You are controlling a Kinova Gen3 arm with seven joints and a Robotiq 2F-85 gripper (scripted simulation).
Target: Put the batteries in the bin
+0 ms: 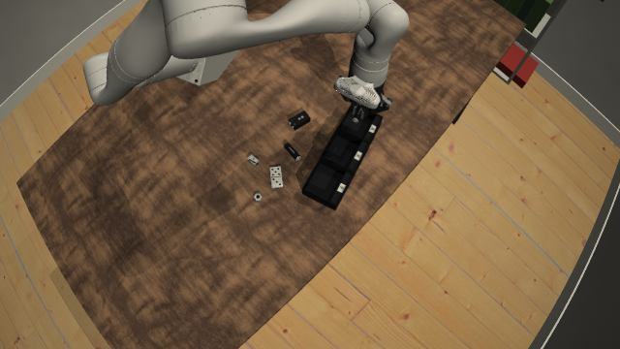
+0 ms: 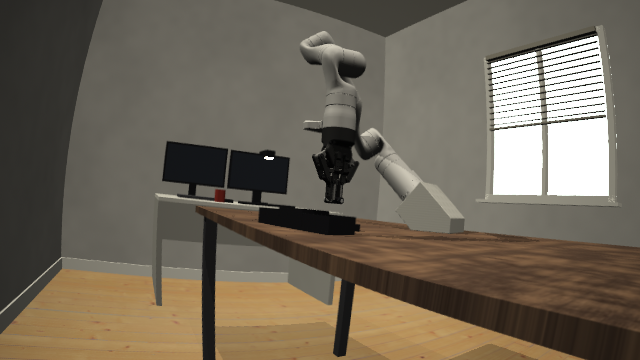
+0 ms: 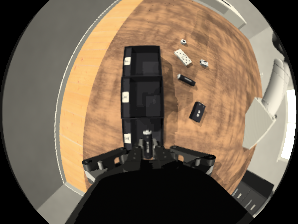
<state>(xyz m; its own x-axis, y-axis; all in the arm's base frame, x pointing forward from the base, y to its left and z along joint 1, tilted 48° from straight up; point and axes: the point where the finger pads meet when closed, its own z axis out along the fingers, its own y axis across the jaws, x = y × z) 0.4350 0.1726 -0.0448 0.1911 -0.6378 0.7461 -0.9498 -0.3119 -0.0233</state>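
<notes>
My hand is 6 cm past the white domino, 22 cm to the left of it and 8 cm above it. Also, from my hand: metal nut (6 cm behind, 28 cm to the right, 8 cm below); black nine-volt battery (12 cm behind, 9 cm to the right, 8 cm below); grey metal piece (13 cm behind, 23 cm to the right, 8 cm below).
</notes>
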